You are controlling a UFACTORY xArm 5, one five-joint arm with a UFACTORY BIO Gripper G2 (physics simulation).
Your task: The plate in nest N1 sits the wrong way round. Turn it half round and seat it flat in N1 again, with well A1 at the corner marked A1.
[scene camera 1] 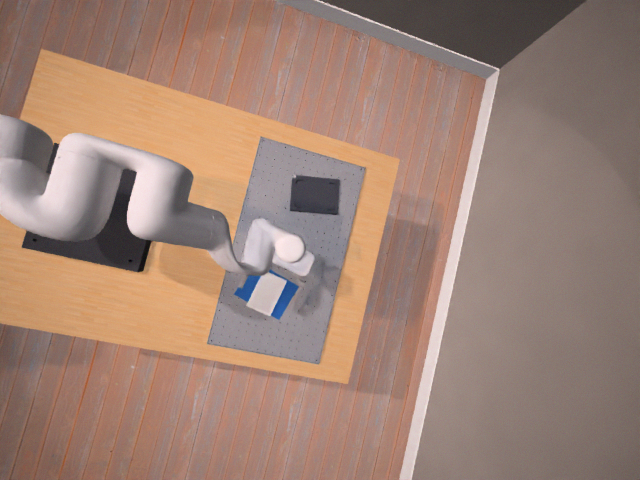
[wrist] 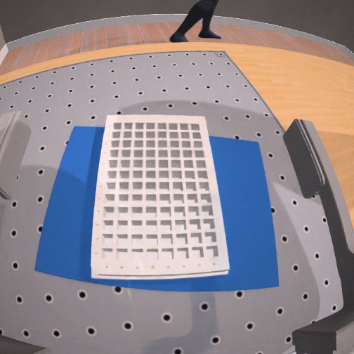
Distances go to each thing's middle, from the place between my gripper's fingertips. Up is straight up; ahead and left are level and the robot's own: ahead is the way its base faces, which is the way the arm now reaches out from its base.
Scene:
I see the white well plate (scene camera 1: 269, 287) 6 cm below my hand and 1 cm to the left of it. The rest, counted from my hand: blue rectangle (scene camera 1: 290, 288): 7 cm below, 1 cm to the left; then dark nest N1 (scene camera 1: 314, 194): 35 cm to the left, 12 cm ahead, 6 cm below.

